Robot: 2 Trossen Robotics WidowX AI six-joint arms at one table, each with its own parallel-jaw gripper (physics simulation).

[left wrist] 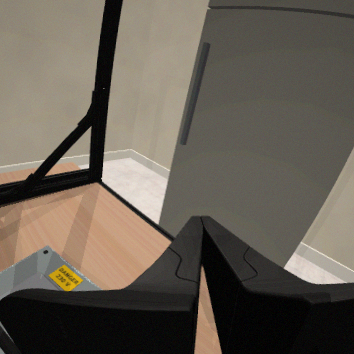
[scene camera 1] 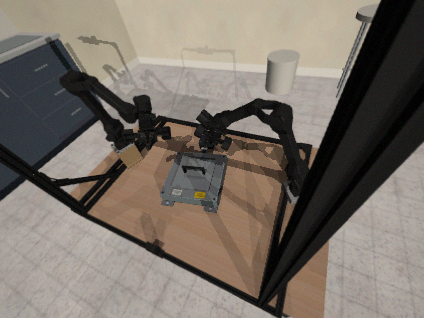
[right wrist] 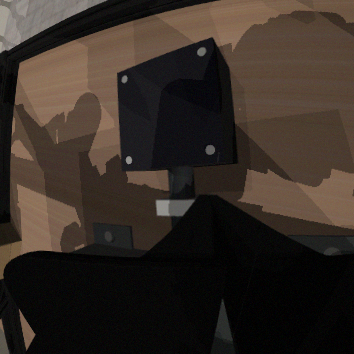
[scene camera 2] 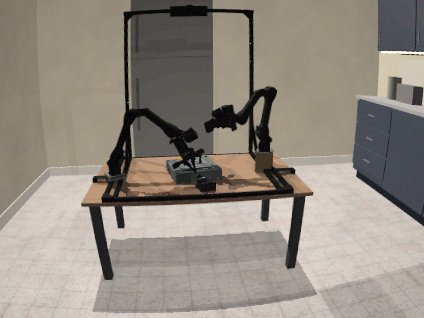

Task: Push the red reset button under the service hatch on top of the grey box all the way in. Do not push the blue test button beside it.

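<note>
The grey box [scene camera 1: 188, 183] [scene camera 2: 210, 174] [left wrist: 25, 272] sits on the table, with a black handle [scene camera 1: 194, 170] on its top panel, which looks shut. The red and blue buttons do not show in any view. My left gripper [left wrist: 199, 223] is shut and empty, raised above the table beside the box. My right gripper [scene camera 1: 204, 149] [scene camera 2: 195, 171] [right wrist: 206, 203] is shut and empty, pointing down at the box's back side, as seen in scene camera 1. In the right wrist view its tips overlap the light collar [right wrist: 168, 207] of a dark stem; contact cannot be told.
A dark block [scene camera 2: 206, 184] [right wrist: 175, 110] with corner screws stands by the box, at the stem's end. A tan block [scene camera 1: 131, 155] [scene camera 2: 263, 161] stands by the left arm's base. Black frame rails run along the table edges. A yellow danger label [scene camera 1: 200, 195] [left wrist: 65, 278] is on the box.
</note>
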